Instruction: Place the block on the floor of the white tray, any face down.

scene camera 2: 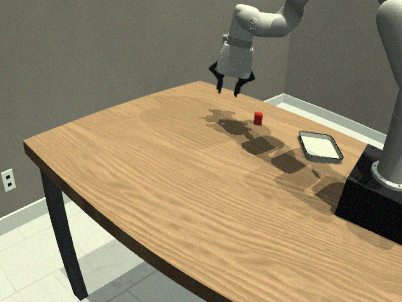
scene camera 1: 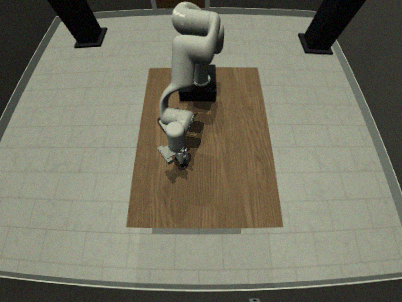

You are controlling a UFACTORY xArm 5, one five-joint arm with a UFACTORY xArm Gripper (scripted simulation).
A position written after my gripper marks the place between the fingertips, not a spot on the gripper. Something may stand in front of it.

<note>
In view: my gripper (scene camera 2: 227, 93) and a white tray (scene camera 2: 319, 145).
</note>
